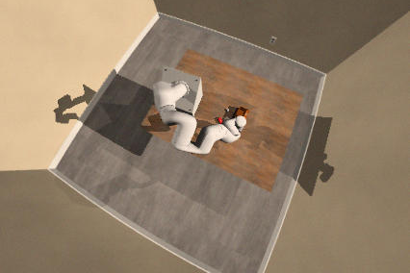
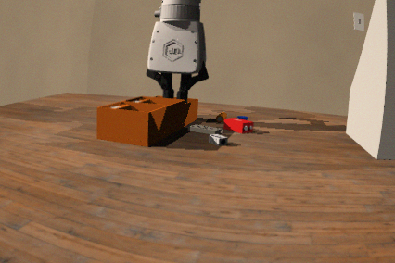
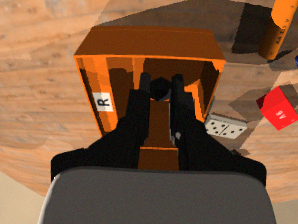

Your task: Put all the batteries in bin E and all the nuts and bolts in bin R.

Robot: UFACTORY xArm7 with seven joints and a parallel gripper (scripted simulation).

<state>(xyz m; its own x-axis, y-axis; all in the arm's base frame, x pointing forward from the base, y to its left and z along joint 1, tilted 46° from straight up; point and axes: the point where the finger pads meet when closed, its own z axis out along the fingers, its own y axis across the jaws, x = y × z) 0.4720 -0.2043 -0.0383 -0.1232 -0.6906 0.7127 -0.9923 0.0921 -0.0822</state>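
The small black piece is 20 mm below my hand. Also, from my hand: blue piece: 130 mm behind, 10 mm to the right, 30 mm below; then orange cylindrical battery: 80 mm behind, 40 mm to the right, 30 mm below; then orange bin: 20 mm ahead, 80 mm to the left, 20 mm below.
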